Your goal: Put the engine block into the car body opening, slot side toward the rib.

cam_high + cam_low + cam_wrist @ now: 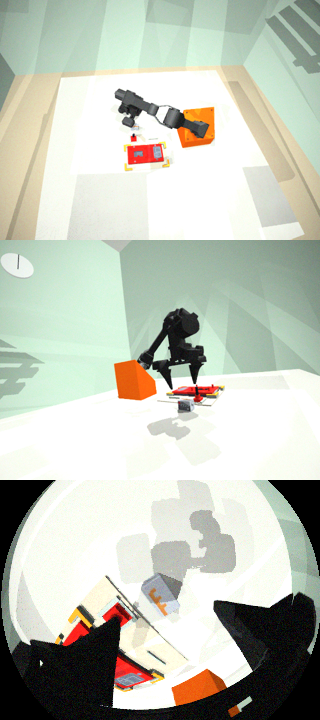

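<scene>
Right now my gripper tip is 70 mm above the engine block. The rest, counted from my gripper tip: black post: 80 mm to the left, 50 mm below, 10 mm ahead.
</scene>
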